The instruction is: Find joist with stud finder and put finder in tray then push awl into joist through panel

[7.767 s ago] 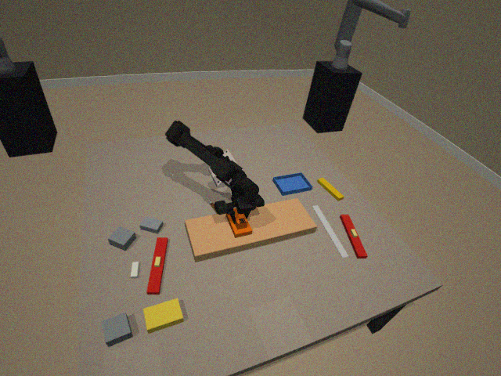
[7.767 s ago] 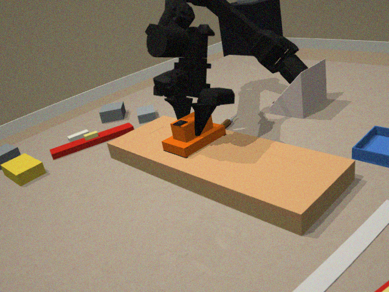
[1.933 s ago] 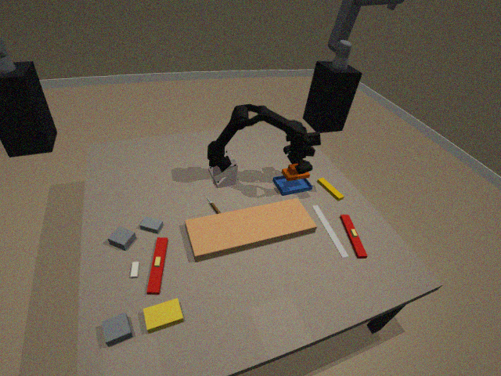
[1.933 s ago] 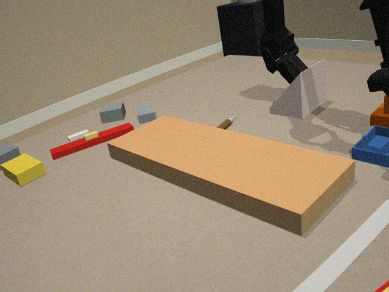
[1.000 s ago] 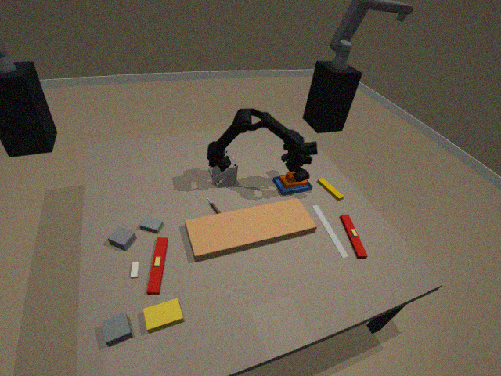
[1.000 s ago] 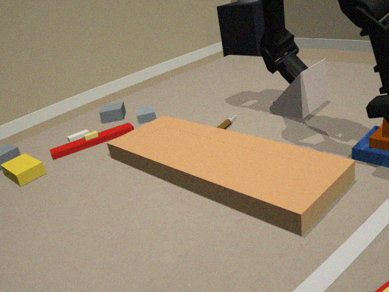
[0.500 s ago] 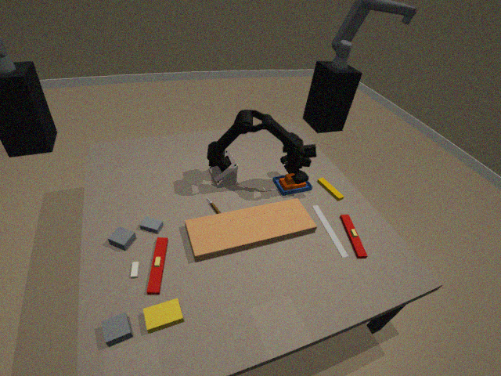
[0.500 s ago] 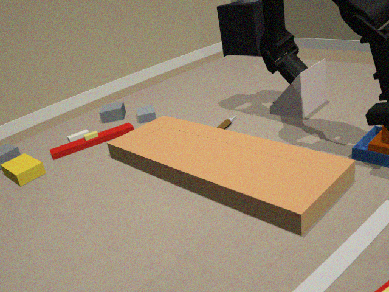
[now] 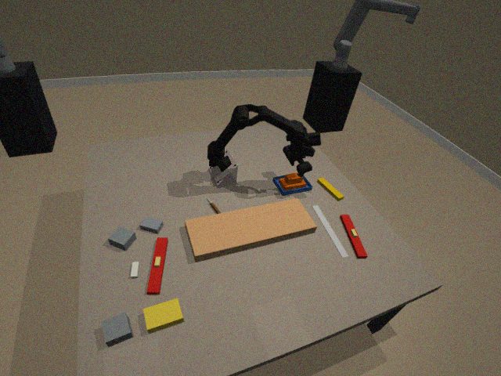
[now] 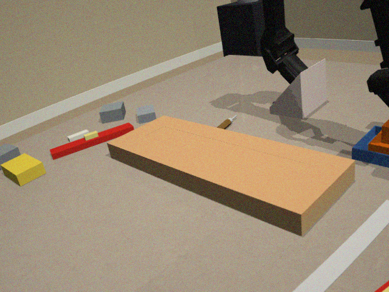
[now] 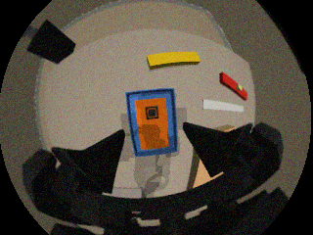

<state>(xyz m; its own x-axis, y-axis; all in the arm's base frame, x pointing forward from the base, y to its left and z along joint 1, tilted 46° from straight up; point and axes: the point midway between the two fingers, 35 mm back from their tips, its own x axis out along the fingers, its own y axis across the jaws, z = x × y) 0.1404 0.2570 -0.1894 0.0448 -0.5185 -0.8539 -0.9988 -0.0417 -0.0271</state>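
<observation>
The orange stud finder lies 10 mm to the left of my gripper tip and 40 mm below it. Round my gripper tip: white strip: 310 mm ahead, 20 mm to the left, 90 mm below; then blue tray: 10 mm to the right, 80 mm below; then yellow bar: 80 mm ahead, 170 mm to the left, 80 mm below.
</observation>
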